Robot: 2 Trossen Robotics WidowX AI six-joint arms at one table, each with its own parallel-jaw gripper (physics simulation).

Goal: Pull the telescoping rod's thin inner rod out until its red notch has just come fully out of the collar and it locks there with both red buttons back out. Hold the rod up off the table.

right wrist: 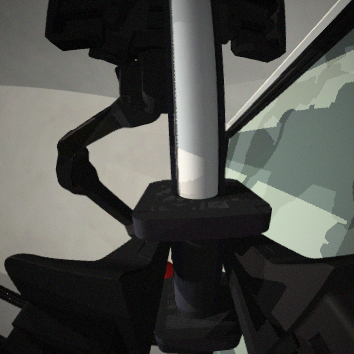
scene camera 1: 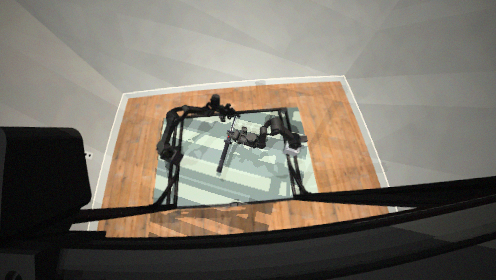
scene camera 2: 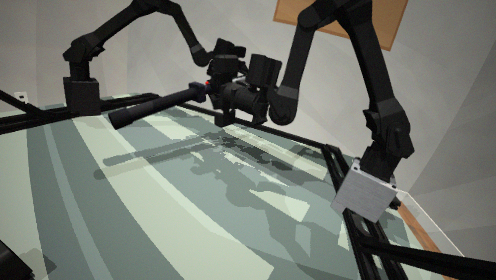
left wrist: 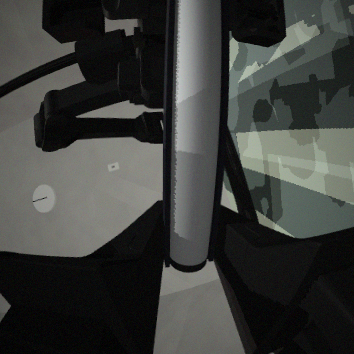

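The rod is held up off the table, its thick dark outer tube (scene camera 1: 223,157) (scene camera 2: 155,105) slanting toward the front. The silver inner rod (scene camera 1: 233,122) (left wrist: 192,125) (right wrist: 197,125) sticks out of the dark collar (right wrist: 202,215) (scene camera 2: 199,91). A red button (right wrist: 170,270) (scene camera 2: 207,83) shows on one side below the collar; the other side is mostly hidden. No red notch shows on the bare silver length. My left gripper (left wrist: 182,205) (scene camera 1: 233,113) is shut on the inner rod near its free end. My right gripper (right wrist: 197,260) (scene camera 1: 230,136) is shut on the rod just behind the collar.
The striped pale green table top (scene camera 1: 200,185) (scene camera 2: 150,220) lies below, with shadows of the arms and rod. A black frame (scene camera 1: 235,203) runs along the table edges. The two grippers are close together, and the right gripper partly hides the left in scene camera 2.
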